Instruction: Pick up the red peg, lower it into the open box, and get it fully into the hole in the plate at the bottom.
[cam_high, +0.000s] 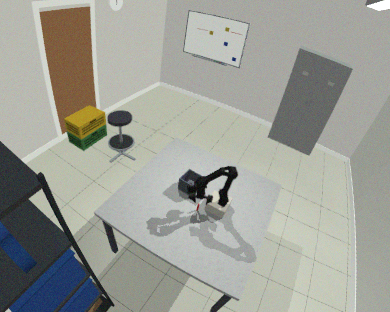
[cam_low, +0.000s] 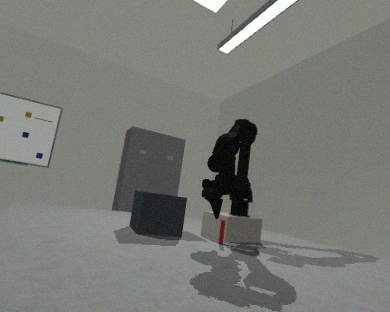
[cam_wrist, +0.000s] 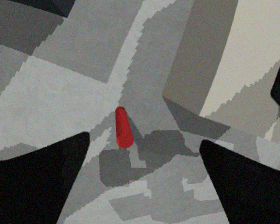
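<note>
Now: gripper tip 50 mm above the red peg, 10 mm to the right of it and 10 mm short of it. Round my gripper tip: grey plate: 200 mm ahead, 160 mm to the right, 40 mm below.
</note>
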